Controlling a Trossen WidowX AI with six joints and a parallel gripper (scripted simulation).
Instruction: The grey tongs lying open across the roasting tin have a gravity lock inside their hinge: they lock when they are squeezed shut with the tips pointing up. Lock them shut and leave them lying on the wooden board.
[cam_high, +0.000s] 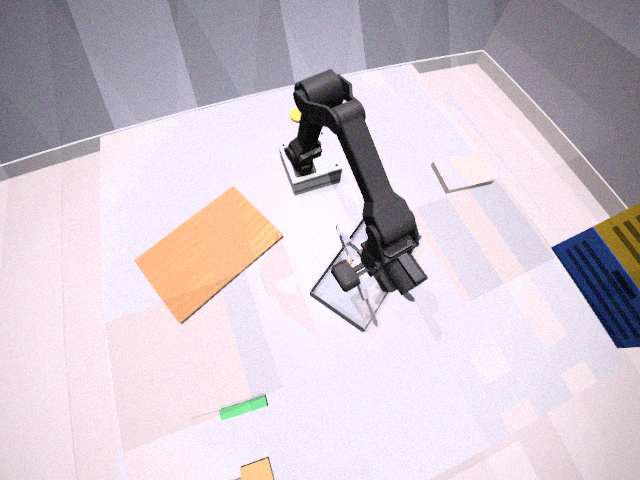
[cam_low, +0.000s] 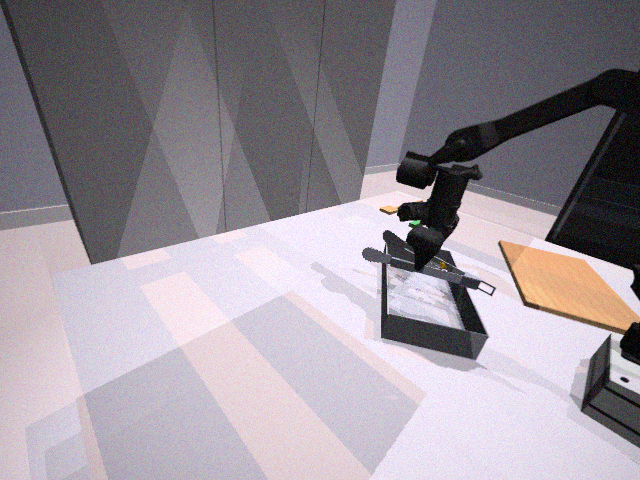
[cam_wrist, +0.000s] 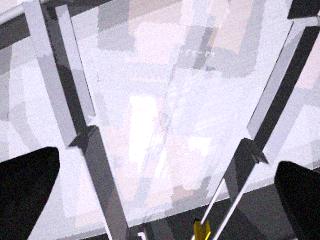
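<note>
Now: the roasting tin 5 cm below my gripper tip, 2 cm to the left of it and 2 cm behind it. Round my gripper tip: wooden board 39 cm to the right, 21 cm behind, 7 cm below; beige tile 46 cm to the left, 24 cm behind, 6 cm below.
</note>
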